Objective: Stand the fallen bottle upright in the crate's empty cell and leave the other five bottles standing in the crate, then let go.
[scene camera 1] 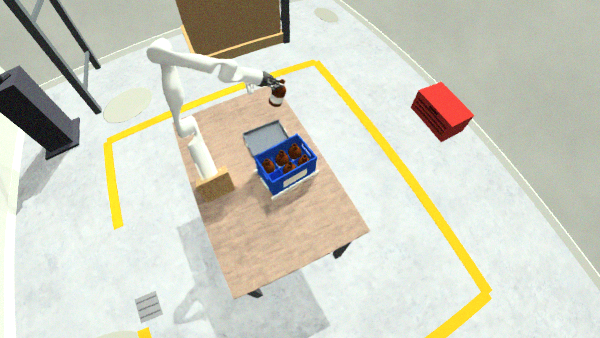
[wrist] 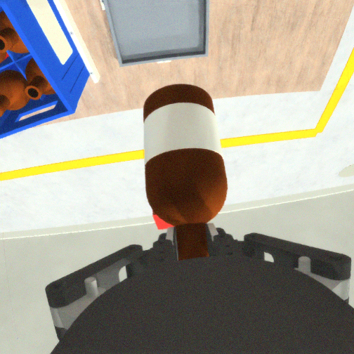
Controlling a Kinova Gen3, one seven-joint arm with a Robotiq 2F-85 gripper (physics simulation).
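Where they show: gripper, fingertip midpoint: (scene camera 1: 281, 84); arm's base at its link origin: (scene camera 1: 210, 175).
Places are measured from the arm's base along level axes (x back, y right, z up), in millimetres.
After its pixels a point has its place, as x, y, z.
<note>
My gripper (scene camera 1: 280, 84) {-516, -168, 284} (wrist: 191, 235) is shut on the neck of the brown bottle with a white label (scene camera 1: 277, 95) {-477, -142, 242} (wrist: 184, 130). The bottle hangs near the table's far end, close to upright in the scene view, with its neck up and its base down. The blue crate (scene camera 1: 277, 186) {-304, 205, -27} (wrist: 75, 84) stands on the table, well apart from the held bottle. Several brown bottles stand in it. Its empty cell (scene camera 1: 274, 174) {-326, 113, -65} is at the near left corner in the scene view. In the wrist view the crate is cut off, and the empty cell does not show.
A shallow grey tray (scene camera 1: 265, 139) {-387, -169, -125} (wrist: 160, 30) lies on the table (scene camera 1: 300, 235) {-307, 467, -130} (wrist: 270, 50) beside the crate, on the held bottle's side. The arm's wooden base block (scene camera 1: 216, 186) {-12, 74, -5} is at the table's left edge. A red box (scene camera 1: 442, 110) stands on the floor away to the right.
</note>
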